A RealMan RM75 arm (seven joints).
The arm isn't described. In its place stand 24 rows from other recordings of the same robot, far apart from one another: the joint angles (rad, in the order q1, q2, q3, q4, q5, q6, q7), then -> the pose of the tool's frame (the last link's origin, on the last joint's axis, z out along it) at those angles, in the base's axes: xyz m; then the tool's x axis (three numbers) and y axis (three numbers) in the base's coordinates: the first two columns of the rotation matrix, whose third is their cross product.
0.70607 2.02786 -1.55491 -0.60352 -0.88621 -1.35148 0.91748 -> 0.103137, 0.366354, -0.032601, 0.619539, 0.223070, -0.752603, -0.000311, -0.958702, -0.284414
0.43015 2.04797 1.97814 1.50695 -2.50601 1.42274 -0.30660 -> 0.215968, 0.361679, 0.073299, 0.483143, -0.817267, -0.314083, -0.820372, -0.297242, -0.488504
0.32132 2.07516 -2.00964 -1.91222 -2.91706 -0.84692 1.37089 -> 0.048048, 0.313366, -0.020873, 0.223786, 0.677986, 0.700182, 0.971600, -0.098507, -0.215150
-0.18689 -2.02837 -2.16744 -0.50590 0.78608 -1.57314 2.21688 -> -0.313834, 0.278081, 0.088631, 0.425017, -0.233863, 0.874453, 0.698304, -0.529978, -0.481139
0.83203 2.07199 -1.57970 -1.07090 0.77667 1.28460 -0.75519 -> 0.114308, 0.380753, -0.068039, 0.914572, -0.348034, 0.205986, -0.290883, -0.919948, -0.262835
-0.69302 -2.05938 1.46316 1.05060 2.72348 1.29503 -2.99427 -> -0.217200, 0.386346, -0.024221, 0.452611, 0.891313, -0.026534, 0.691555, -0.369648, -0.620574
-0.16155 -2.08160 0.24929 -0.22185 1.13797 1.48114 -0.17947 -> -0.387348, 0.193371, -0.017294, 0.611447, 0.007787, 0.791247, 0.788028, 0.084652, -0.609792
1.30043 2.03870 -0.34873 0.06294 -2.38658 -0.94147 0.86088 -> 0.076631, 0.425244, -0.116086, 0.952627, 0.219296, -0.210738, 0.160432, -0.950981, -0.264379
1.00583 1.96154 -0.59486 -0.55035 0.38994 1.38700 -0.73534 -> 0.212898, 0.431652, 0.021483, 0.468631, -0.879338, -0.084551, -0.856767, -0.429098, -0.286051
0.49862 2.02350 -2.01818 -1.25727 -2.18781 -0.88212 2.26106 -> 0.151835, 0.312079, -0.116296, 0.983160, -0.160795, 0.086845, -0.134437, -0.958265, -0.252298
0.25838 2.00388 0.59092 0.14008 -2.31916 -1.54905 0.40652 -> 0.338557, 0.253139, 0.008039, 0.567652, 0.137818, -0.811651, -0.731042, -0.369021, -0.573935
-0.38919 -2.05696 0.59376 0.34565 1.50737 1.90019 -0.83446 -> -0.266407, 0.269470, 0.029678, 0.475200, -0.148501, 0.867256, 0.369082, -0.861105, -0.349681
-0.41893 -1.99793 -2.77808 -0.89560 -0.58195 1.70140 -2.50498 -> -0.364880, 0.271856, 0.084537, -0.135160, 0.927616, 0.348223, 0.989014, 0.147539, -0.009145
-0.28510 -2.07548 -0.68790 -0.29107 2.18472 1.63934 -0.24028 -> -0.291787, 0.270511, 0.008305, 0.448051, -0.396279, 0.801382, 0.791468, -0.241011, -0.561687
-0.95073 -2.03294 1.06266 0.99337 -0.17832 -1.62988 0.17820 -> -0.182564, 0.414763, 0.044422, 0.298105, 0.953659, -0.040840, 0.704716, -0.248743, -0.664456
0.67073 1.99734 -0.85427 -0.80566 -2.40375 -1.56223 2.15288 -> 0.258409, 0.361870, 0.022735, 0.622232, -0.780508, -0.060288, -0.779196, -0.610085, -0.143701
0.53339 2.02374 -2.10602 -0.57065 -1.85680 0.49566 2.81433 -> 0.289027, 0.407491, -0.030990, 0.609541, -0.273477, -0.744090, -0.772883, 0.003832, -0.634537
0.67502 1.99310 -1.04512 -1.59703 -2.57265 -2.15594 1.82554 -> 0.163111, 0.319574, 0.105425, 0.892928, -0.078406, 0.443320, -0.045188, -0.995354, -0.085022
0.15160 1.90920 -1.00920 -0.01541 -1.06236 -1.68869 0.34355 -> 0.376379, 0.186938, 0.028513, 0.771245, 0.064875, -0.633224, -0.491309, -0.571829, -0.656983
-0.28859 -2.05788 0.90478 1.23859 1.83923 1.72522 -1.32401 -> -0.235302, 0.293836, 0.070220, 0.935968, -0.069851, 0.345087, 0.049330, -0.944439, -0.324965
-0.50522 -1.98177 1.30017 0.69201 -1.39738 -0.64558 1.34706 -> -0.300932, 0.408215, 0.007058, 0.738213, 0.523824, 0.425029, 0.665551, -0.462914, -0.585451
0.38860 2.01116 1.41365 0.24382 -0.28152 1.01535 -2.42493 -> 0.331800, 0.325497, -0.031099, 0.633946, -0.248002, -0.732535, -0.742790, -0.459000, -0.487424
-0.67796 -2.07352 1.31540 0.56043 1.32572 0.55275 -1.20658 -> -0.223583, 0.442743, -0.033480, 0.872968, 0.226617, 0.431939, 0.475950, -0.589555, -0.652607
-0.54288 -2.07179 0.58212 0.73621 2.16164 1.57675 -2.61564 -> -0.275272, 0.334757, 0.018910, -0.138548, 0.930503, 0.339069, 0.945923, 0.022934, 0.323579
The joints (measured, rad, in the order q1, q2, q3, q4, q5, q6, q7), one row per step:
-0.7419, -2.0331, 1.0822, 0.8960, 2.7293, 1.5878, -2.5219
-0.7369, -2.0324, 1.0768, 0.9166, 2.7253, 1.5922, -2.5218
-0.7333, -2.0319, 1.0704, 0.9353, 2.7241, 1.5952, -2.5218
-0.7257, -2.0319, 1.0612, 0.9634, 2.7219, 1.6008, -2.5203
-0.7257, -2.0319, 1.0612, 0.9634, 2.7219, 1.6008, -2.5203
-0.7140, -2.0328, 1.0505, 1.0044, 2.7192, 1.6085, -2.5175
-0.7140, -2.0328, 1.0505, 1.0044, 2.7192, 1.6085, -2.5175
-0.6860, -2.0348, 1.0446, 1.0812, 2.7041, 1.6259, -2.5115
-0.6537, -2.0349, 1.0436, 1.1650, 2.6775, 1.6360, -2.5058
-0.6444, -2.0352, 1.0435, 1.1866, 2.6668, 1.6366, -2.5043
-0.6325, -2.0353, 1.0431, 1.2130, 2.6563, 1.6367, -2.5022
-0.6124, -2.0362, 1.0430, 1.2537, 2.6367, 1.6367, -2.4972
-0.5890, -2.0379, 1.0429, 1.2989, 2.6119, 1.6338, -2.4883
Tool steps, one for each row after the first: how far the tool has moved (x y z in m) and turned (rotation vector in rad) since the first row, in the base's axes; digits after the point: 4 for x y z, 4 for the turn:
0.0017, 0.0012, 0.0032, 0.0129, -0.0054, -0.0071
0.0032, 0.0027, 0.0065, 0.0263, -0.0086, -0.0140
0.0049, 0.0039, 0.0111, 0.0442, -0.0138, -0.0233
0.0049, 0.0039, 0.0111, 0.0442, -0.0138, -0.0233
0.0072, 0.0052, 0.0173, 0.0680, -0.0193, -0.0381
0.0072, 0.0052, 0.0173, 0.0680, -0.0193, -0.0381
0.0111, 0.0045, 0.0270, 0.1000, -0.0302, -0.0668
0.0162, 0.0037, 0.0376, 0.1400, -0.0445, -0.1051
0.0177, 0.0034, 0.0400, 0.1516, -0.0515, -0.1159
0.0191, 0.0029, 0.0434, 0.1664, -0.0570, -0.1287
0.0212, 0.0015, 0.0480, 0.1875, -0.0685, -0.1495
0.0238, -0.0002, 0.0528, 0.2114, -0.0832, -0.1769

